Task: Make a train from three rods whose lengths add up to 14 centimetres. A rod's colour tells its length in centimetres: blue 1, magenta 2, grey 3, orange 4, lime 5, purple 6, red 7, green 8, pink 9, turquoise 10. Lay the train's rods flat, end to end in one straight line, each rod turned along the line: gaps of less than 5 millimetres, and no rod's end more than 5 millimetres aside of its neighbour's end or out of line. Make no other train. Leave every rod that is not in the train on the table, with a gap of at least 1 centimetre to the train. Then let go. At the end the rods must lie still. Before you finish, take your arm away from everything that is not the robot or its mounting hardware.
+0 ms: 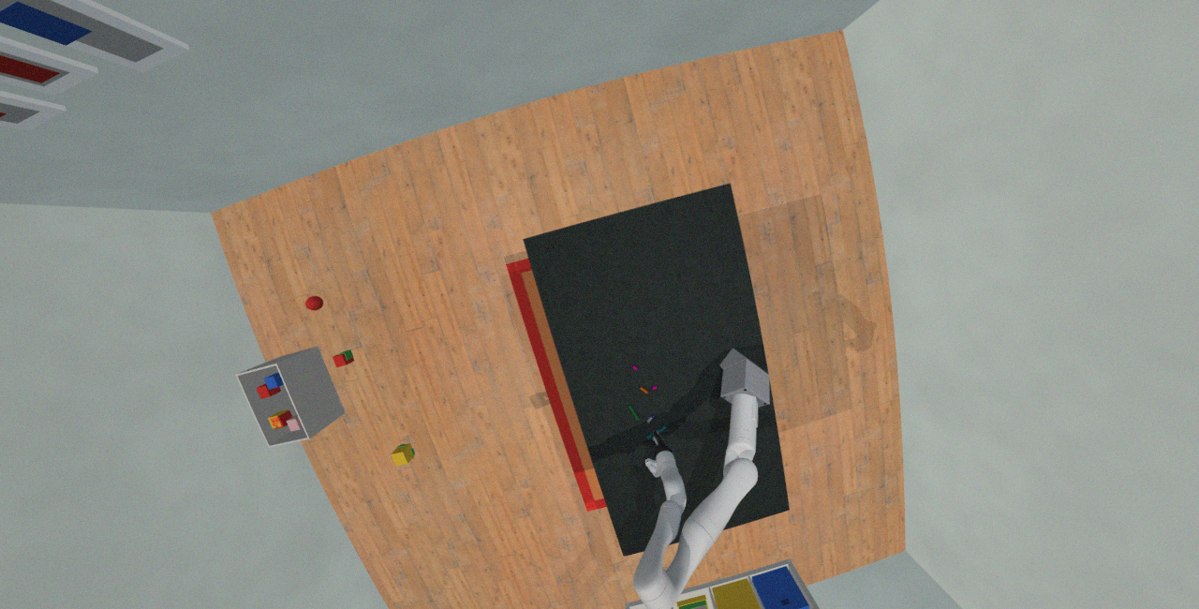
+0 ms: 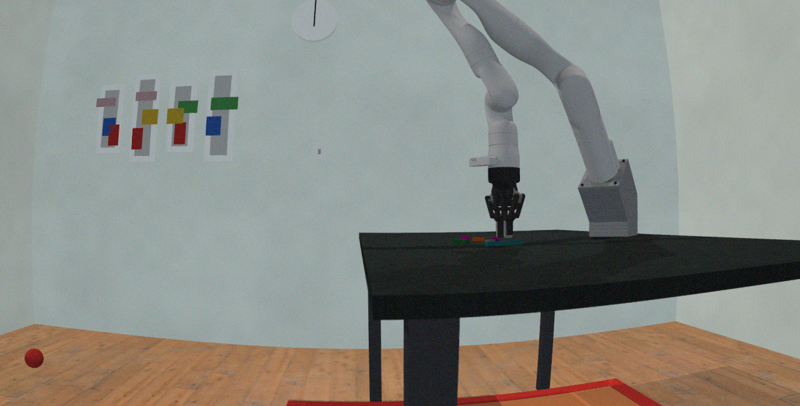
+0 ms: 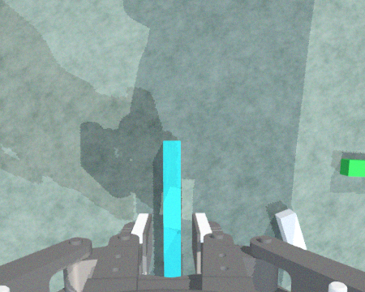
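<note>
The turquoise rod lies 30 mm below my hand. Round my hand: green rod: 130 mm to the right, 80 mm ahead, 30 mm below; small blue rod: 90 mm to the right, 30 mm below; grey rod: 70 mm to the right, 30 mm below, 20 mm ahead.
</note>
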